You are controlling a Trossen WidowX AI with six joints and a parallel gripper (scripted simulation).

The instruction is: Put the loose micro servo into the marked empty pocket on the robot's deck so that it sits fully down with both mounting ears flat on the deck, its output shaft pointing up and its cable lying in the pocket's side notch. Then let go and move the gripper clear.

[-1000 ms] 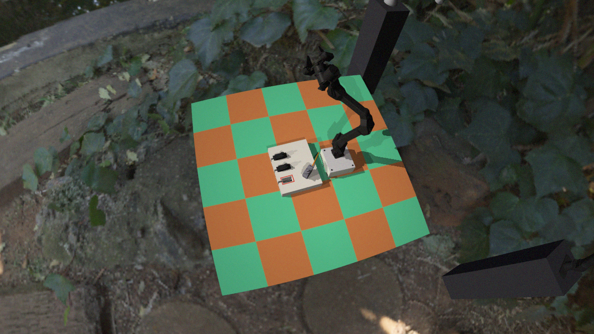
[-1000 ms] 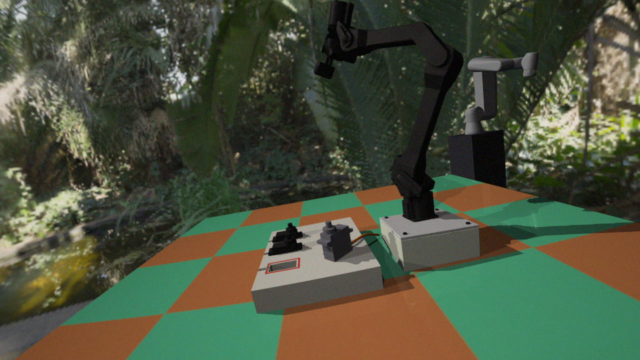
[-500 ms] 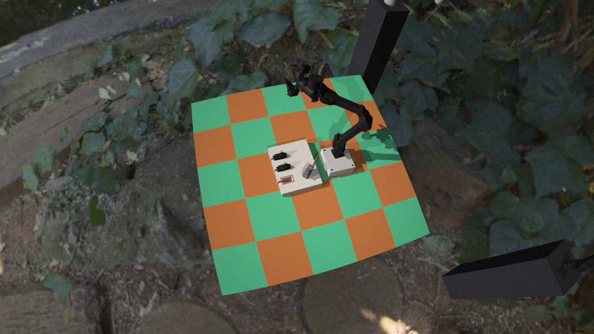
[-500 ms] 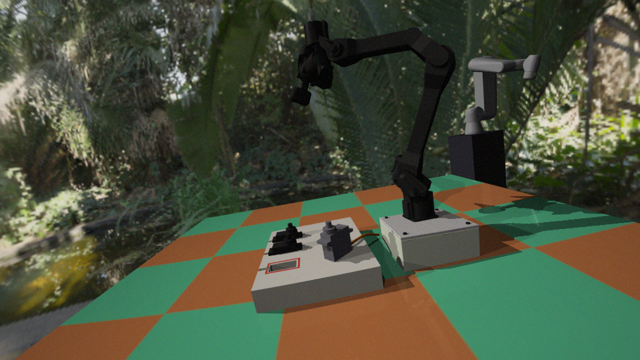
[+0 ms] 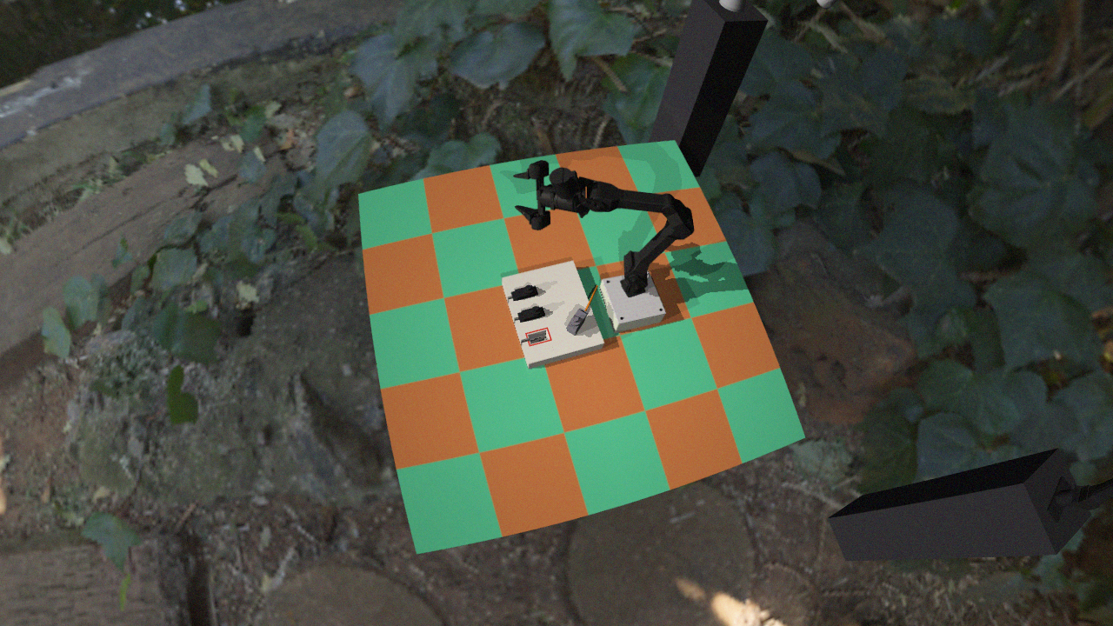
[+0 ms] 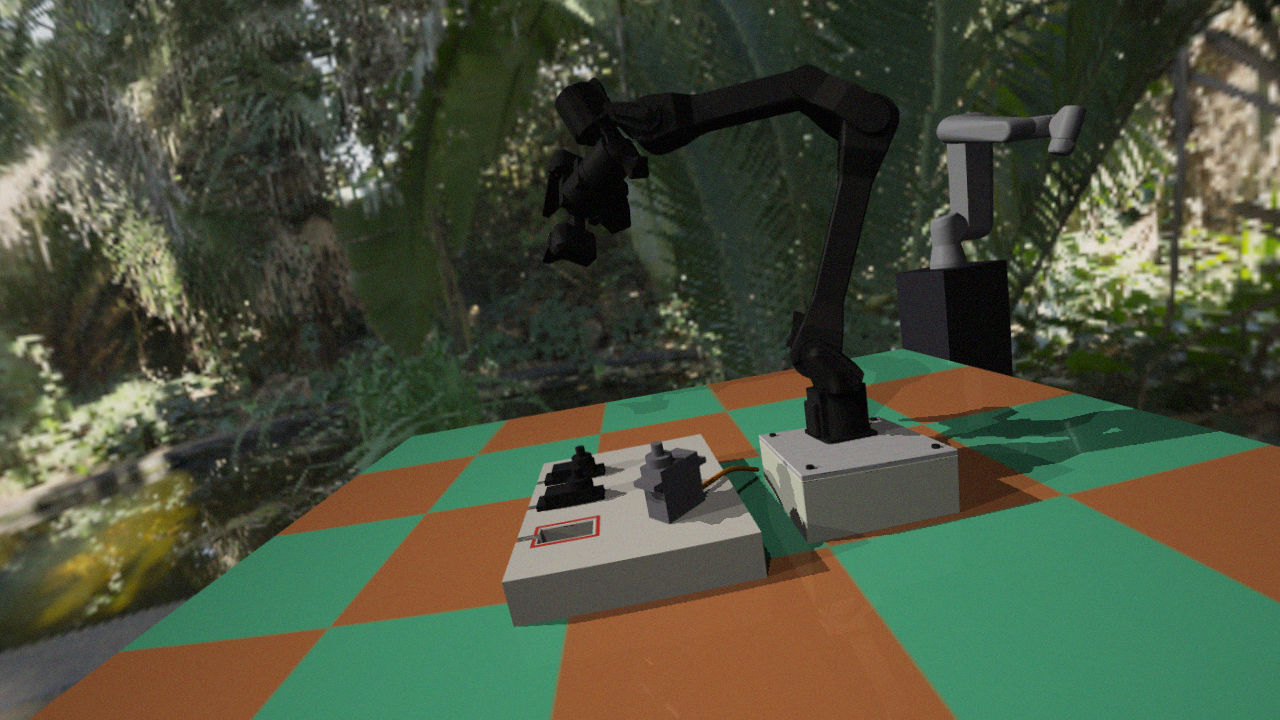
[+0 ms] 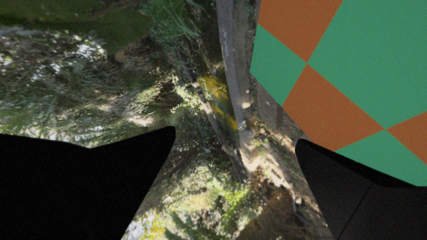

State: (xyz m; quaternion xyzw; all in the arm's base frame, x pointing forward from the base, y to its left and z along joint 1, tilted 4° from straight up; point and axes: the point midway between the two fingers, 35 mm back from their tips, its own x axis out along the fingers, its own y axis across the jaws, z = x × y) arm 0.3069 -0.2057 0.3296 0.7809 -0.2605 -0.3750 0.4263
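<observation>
Now: gripper tip 9 cm past the pale deck block, 24 cm to the right of it and 35 cm above it.
</observation>
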